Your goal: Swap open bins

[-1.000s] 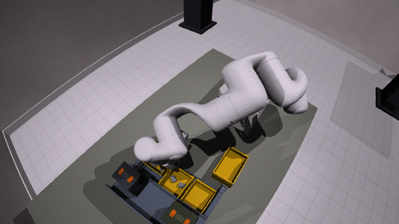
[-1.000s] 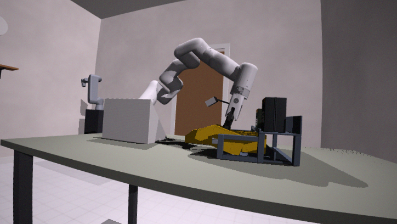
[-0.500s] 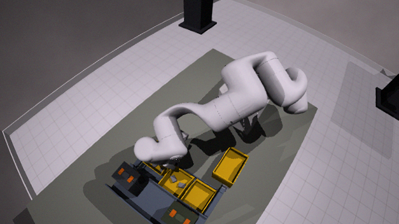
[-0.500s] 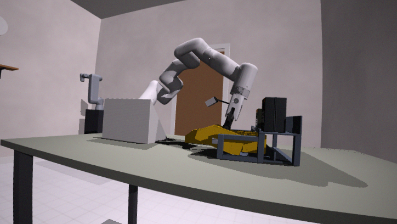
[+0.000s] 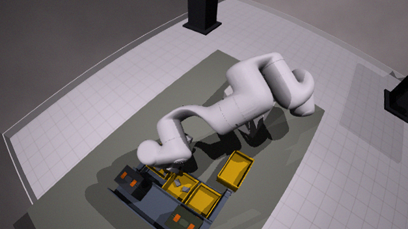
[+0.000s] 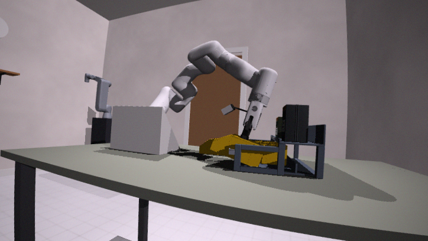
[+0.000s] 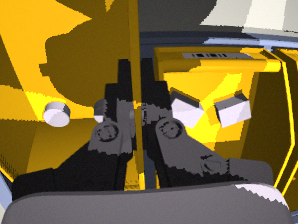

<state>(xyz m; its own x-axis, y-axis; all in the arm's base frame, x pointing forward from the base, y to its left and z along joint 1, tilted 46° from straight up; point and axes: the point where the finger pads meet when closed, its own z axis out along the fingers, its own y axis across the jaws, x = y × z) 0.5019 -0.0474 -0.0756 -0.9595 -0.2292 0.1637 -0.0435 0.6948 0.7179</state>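
Right now my hand is 80 mm above the shelf's front bar, 60 mm to the right of it and 20 mm past it. Round my hand: black box 180 mm ahead, 70 mm above, 50 mm to the right.
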